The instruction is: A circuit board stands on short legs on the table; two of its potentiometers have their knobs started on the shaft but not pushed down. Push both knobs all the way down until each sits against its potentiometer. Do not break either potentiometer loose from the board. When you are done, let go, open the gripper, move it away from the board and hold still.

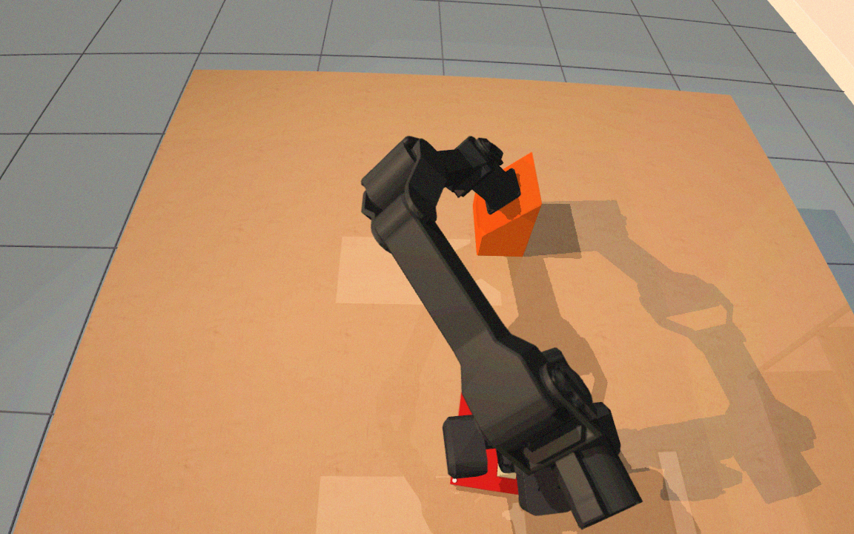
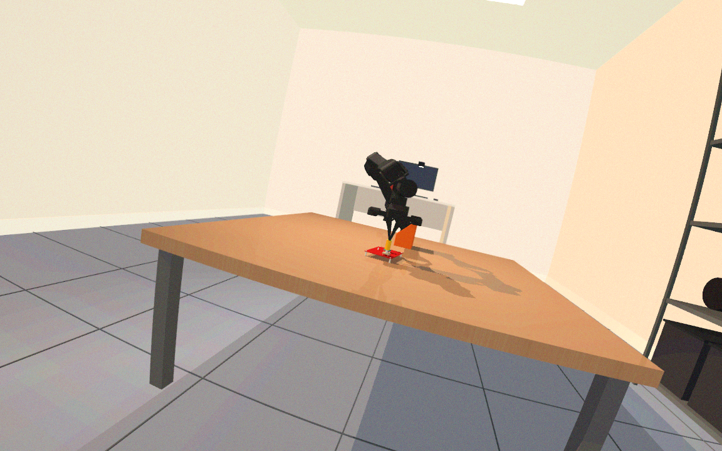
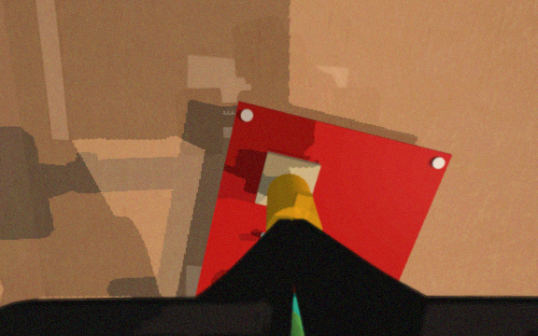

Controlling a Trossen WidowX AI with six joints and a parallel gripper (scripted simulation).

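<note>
The yellow knob is 2 cm below my gripper tip. From my gripper tip the other things lie so: green knob: 7 cm behind, 2 cm below.
</note>
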